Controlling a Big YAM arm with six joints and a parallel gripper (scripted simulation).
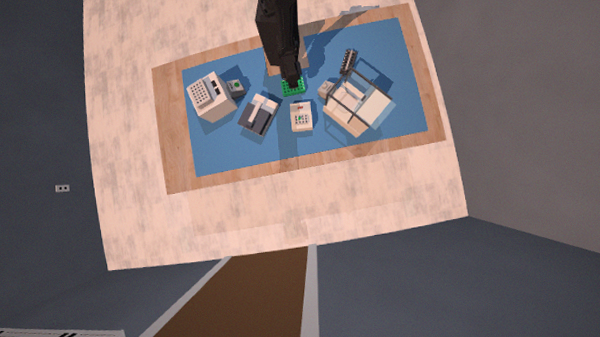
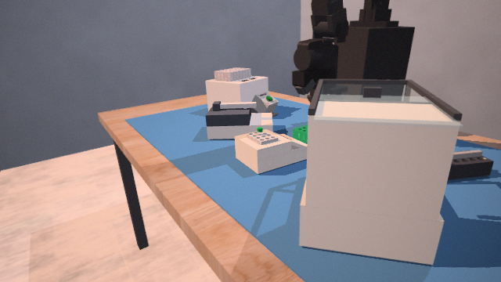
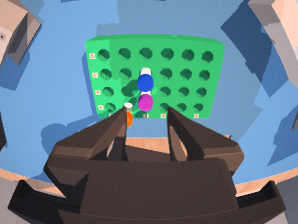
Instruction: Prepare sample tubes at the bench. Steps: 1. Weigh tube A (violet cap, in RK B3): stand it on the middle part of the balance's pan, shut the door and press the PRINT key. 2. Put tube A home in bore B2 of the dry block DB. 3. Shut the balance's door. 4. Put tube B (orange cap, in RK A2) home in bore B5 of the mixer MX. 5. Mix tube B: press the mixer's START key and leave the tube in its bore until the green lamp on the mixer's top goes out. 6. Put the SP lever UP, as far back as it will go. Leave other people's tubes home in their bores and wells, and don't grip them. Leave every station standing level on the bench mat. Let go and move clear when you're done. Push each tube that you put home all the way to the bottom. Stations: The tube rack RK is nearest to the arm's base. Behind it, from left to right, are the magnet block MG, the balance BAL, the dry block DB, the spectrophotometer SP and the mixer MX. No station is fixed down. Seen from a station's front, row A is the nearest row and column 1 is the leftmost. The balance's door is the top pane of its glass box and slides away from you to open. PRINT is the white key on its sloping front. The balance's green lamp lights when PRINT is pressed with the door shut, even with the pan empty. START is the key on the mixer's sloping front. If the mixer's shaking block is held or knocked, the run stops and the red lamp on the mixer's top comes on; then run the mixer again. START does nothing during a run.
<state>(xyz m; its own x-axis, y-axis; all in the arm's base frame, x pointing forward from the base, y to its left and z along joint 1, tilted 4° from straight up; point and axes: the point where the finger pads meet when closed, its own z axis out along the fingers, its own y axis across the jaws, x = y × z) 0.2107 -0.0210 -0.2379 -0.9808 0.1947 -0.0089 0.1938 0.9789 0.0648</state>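
Now: the blue-capped tube 4 cm below my hand and 2 cm ahead of it. Round my hand: dry block (20 cm ahead, 4 cm below, 3 cm to the right); then rack (5 cm below, 1 cm to the right, 1 cm ahead); then orange-capped tube (4 cm below, 2 cm to the left, 1 cm behind).
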